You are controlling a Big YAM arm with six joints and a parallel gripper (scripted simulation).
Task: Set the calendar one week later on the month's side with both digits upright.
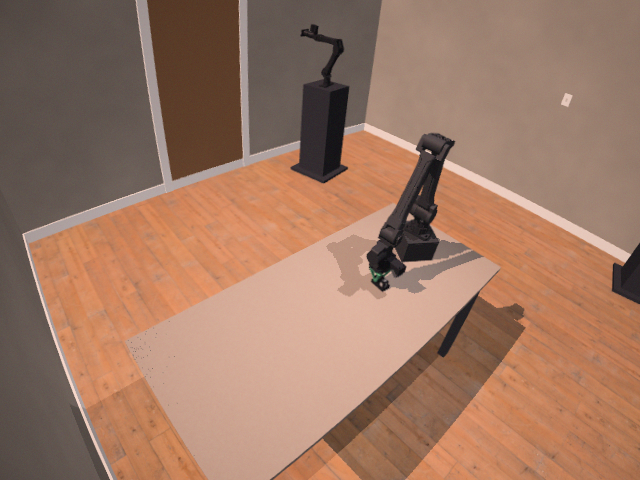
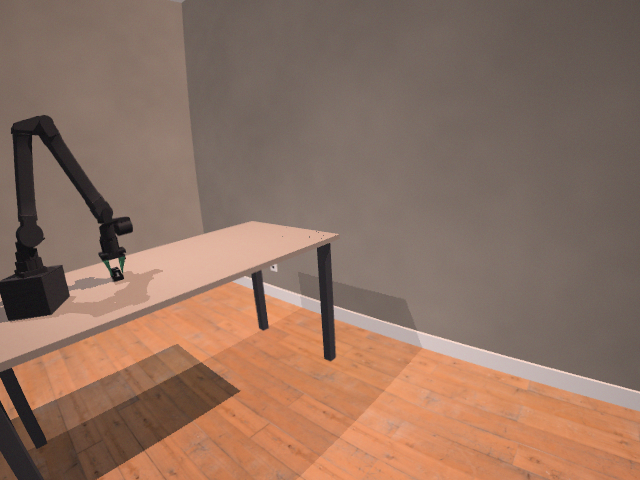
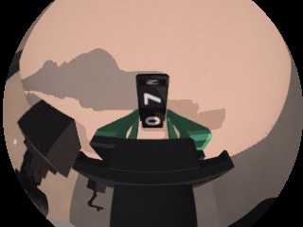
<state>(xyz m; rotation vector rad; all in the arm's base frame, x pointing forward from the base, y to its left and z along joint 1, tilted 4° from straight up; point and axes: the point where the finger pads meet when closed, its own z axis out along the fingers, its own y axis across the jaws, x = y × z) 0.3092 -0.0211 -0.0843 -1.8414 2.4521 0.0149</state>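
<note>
My gripper is now 20 mm to the right of the dark calendar tray and 20 mm above it.
</note>
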